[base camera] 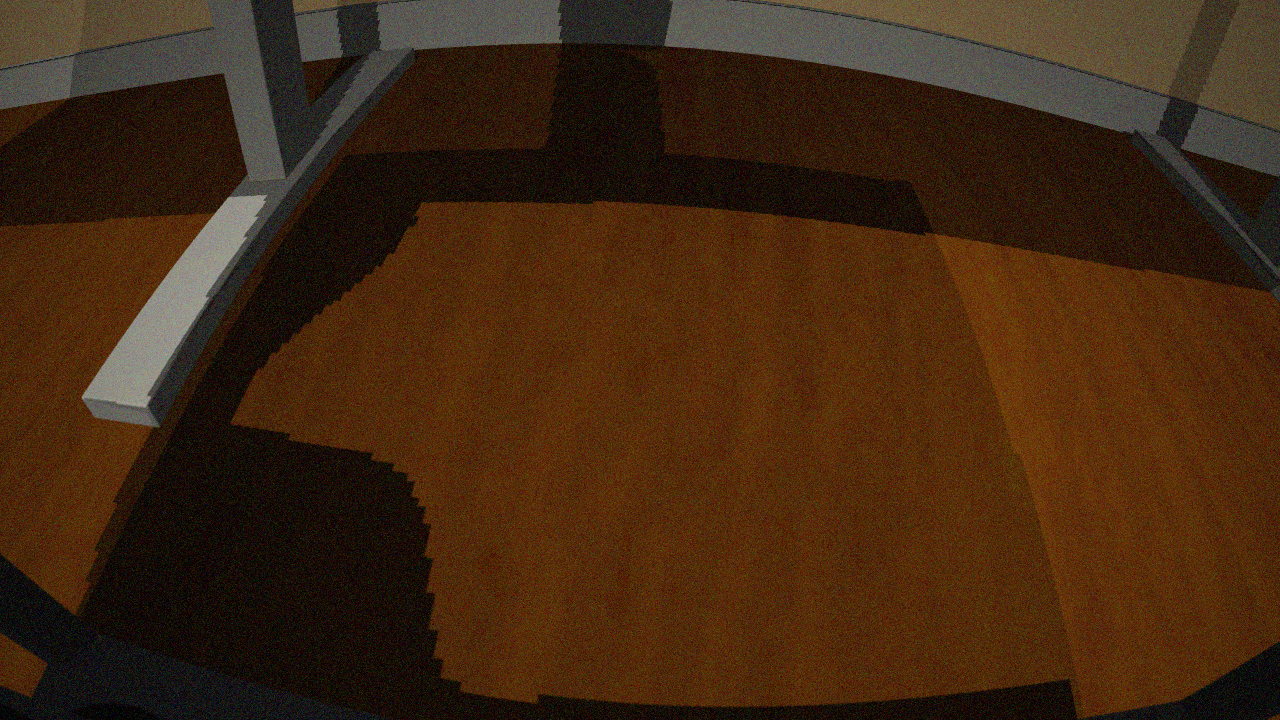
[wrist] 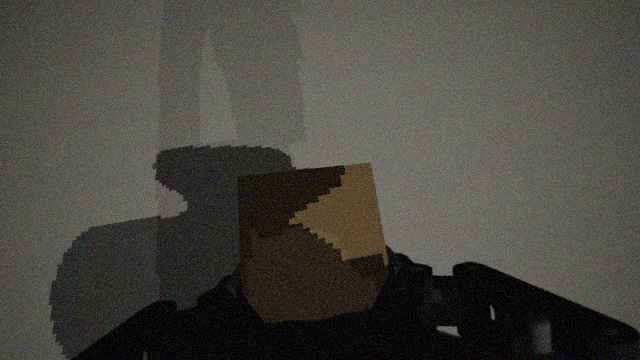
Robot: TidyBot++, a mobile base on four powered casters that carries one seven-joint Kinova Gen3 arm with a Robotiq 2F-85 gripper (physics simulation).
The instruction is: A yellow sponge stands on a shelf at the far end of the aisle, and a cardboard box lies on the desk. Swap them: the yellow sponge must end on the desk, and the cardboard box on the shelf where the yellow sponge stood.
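Places are measured from the arm's base along level axes (x right, y ahead, z up), in millimetres.
Pixels of known places: gripper, fingertip midpoint: [wrist: 315,273].
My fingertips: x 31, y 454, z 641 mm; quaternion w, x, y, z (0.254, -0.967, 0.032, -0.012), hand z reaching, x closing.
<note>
Ahead of a thing's pixels: the offset from my fingertips to its top centre. "*": to the spot under its first point. Level surfaces: height alone.
The cardboard box @(dx +0, dy -3, dz +39 mm) [wrist: 320,245] is a brown block at the lower middle of the wrist view, partly in shadow. My gripper [wrist: 315,273] is shut on it, with dark fingers at its left and right sides; the fingers hide its lower edge. Behind the box is the pale grey desk top @(dz -88 mm) [wrist: 475,150], with the shadow of the gripper and arm on it. How far the box is from the desk top is hard to tell. The yellow sponge does not show in either view.
In the base camera view a white desk leg [base camera: 179,295] with a long foot stands at the left. Another foot @(* dx +760, dy +391, dz -1019 mm) [base camera: 1199,197] shows at the right edge. Brown wooden floor @(dz -1038 mm) [base camera: 671,402] lies between them, and a wall with a grey baseboard [base camera: 805,40] runs behind.
</note>
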